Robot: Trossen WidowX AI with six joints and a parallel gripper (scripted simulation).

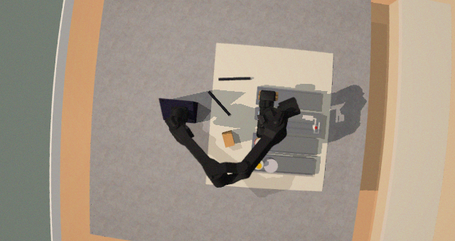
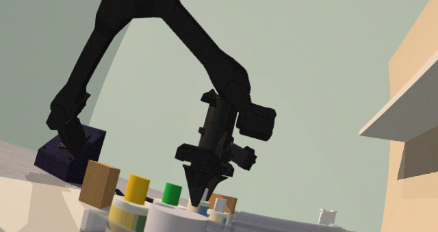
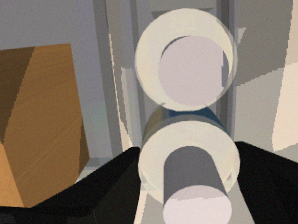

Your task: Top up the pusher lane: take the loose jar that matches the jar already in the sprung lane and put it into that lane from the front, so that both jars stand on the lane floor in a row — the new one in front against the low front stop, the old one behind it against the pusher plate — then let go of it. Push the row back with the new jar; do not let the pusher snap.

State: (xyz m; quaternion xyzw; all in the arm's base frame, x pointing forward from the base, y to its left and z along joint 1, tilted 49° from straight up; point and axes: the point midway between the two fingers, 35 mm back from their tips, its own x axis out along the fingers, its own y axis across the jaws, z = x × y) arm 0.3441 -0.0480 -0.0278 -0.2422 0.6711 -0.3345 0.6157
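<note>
My gripper tip is now 14 cm short of the sprung lane, 4 cm to the left of it and 2 cm above it. From my gripper tip the other things lie so: wooden block: 15 cm behind, 11 cm to the right, 1 cm below; then white pusher plate: 15 cm ahead, 4 cm to the right, 1 cm above.
</note>
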